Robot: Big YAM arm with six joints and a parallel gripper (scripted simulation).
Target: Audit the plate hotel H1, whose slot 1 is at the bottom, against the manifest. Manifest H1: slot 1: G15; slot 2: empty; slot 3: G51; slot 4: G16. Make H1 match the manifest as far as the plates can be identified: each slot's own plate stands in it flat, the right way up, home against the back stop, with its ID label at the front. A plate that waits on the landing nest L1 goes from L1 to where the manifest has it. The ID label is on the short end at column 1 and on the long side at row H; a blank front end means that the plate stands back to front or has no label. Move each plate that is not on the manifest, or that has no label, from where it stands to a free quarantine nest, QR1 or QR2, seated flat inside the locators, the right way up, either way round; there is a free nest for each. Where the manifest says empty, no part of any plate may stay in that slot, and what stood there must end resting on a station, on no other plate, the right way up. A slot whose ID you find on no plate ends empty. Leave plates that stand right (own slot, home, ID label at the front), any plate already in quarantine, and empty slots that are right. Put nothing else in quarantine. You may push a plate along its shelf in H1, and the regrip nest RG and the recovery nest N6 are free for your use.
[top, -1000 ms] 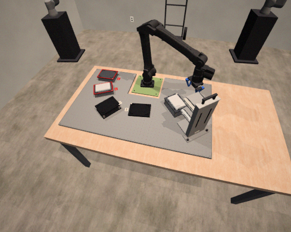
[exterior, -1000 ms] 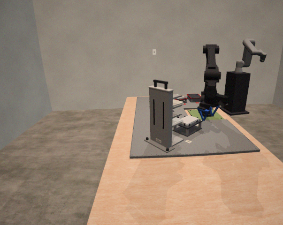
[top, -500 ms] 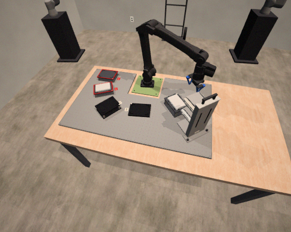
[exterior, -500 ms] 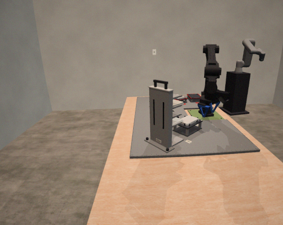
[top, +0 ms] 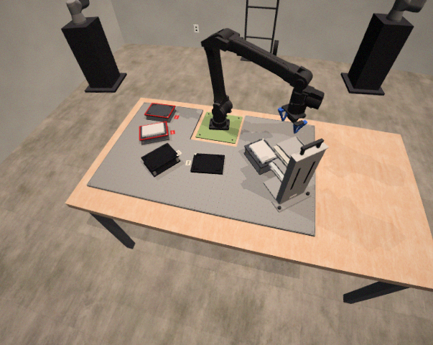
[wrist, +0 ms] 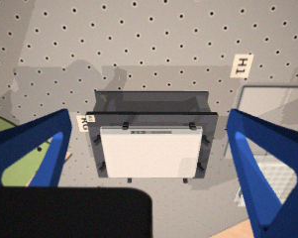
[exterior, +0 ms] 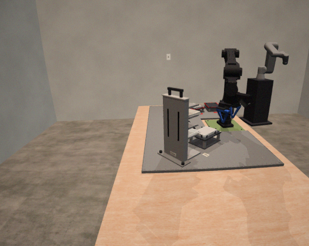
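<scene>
My hand is 7 cm short of the dark raised RG nest, 12 cm to the left of it and 12 cm above it. Round my hand: black N6 nest: 12 cm ahead, 39 cm to the right, 17 cm below; then white plate labelled G51: 22 cm ahead, 3 cm to the right, 4 cm above; then H1 tag: 12 cm ahead, 3 cm to the left, 18 cm below.
</scene>
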